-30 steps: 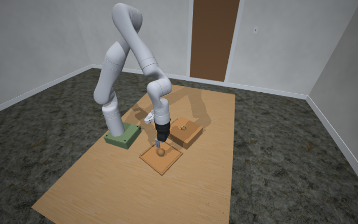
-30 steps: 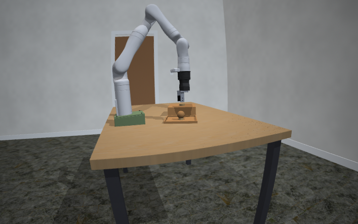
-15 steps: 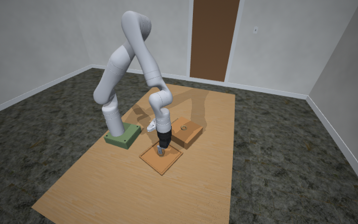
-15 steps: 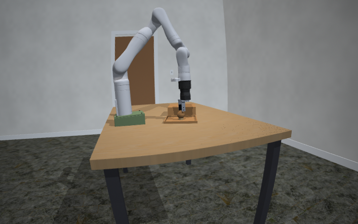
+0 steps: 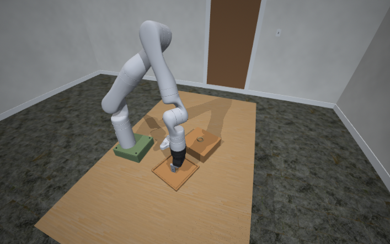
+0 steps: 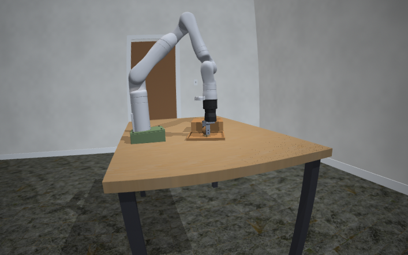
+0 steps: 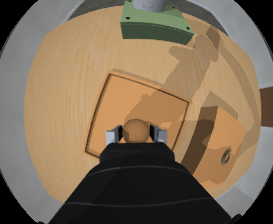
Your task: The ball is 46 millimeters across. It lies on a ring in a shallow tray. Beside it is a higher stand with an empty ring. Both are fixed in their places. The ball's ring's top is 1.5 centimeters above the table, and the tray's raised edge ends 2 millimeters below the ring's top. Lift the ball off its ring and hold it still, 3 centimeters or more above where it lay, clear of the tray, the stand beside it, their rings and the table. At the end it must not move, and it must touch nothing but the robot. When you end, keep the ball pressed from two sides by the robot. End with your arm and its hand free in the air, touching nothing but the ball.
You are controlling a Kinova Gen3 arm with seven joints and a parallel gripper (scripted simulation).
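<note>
Now: hand right at the ball. Round my hand: tray: 3 cm below; stand: 22 cm to the left, 5 cm ahead, 1 cm above.
</note>
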